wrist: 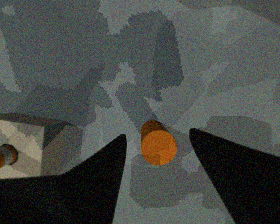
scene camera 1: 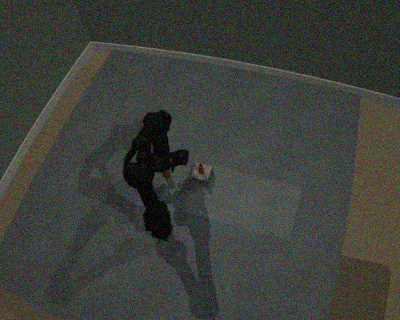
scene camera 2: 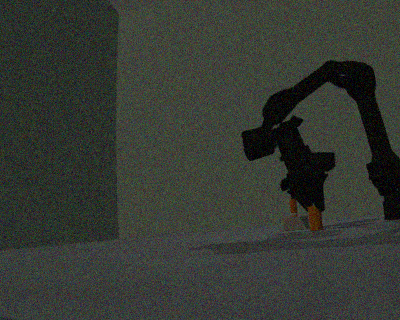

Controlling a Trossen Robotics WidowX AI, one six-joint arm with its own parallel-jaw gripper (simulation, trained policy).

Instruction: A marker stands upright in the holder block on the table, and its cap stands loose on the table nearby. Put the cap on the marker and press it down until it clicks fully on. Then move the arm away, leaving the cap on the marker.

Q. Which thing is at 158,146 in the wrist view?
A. An orange cap.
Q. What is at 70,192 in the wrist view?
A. My gripper.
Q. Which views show my gripper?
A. The wrist view, scene camera 1 and scene camera 2: all of them.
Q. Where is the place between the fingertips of my gripper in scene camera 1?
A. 165,171
